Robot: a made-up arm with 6 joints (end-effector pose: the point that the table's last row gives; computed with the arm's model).
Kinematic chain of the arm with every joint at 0, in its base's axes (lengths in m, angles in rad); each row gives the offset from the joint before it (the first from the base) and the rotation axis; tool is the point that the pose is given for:
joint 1: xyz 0 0 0.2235 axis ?
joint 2: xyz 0 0.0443 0 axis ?
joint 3: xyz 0 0 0.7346 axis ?
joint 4: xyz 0 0 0.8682 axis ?
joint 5: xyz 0 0 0 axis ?
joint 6: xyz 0 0 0.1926 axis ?
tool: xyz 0 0 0
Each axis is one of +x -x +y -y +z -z.
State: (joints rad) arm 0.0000 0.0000 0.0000 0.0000 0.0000 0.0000
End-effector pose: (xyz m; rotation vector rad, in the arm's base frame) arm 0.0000 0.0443 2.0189 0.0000 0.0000 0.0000
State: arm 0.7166 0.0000 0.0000 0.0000 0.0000 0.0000
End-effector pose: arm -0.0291 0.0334 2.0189 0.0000 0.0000 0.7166
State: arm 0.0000 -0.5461 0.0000 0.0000 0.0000 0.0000
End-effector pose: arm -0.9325 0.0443 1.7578 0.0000 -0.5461 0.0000
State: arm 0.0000 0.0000 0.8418 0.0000 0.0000 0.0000
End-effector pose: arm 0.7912 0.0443 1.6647 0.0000 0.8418 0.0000
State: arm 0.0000 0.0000 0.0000 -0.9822 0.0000 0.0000
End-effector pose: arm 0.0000 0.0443 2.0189 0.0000 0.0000 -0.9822
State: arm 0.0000 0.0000 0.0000 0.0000 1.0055 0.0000
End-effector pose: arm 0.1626 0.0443 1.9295 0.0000 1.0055 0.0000
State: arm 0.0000 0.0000 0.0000 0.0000 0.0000 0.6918
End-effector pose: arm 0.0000 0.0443 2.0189 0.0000 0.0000 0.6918
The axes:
joint 1: +z
joint 2: +y
joint 3: +y
joint 4: +z
joint 5: +y
joint 6: +z

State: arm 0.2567 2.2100 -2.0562 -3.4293 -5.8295 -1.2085
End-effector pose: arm 0.6299 0.2359 0.8267 -0.3253 -0.1573 1.8946
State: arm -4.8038 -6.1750 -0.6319 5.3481 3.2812 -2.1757
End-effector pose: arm -0.0905 -0.2661 1.5325 -2.6571 0.5272 0.2219
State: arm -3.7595 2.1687 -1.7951 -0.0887 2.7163 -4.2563
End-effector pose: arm -0.7826 0.5105 0.4261 0.6455 -3.0657 -0.0967
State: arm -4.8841 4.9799 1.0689 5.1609 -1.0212 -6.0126
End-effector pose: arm -0.3608 -0.9551 1.3435 0.1989 -1.1253 0.3783
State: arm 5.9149 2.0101 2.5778 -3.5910 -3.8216 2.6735
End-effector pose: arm 0.0027 0.1028 -0.2864 0.0977 2.0526 -0.0086
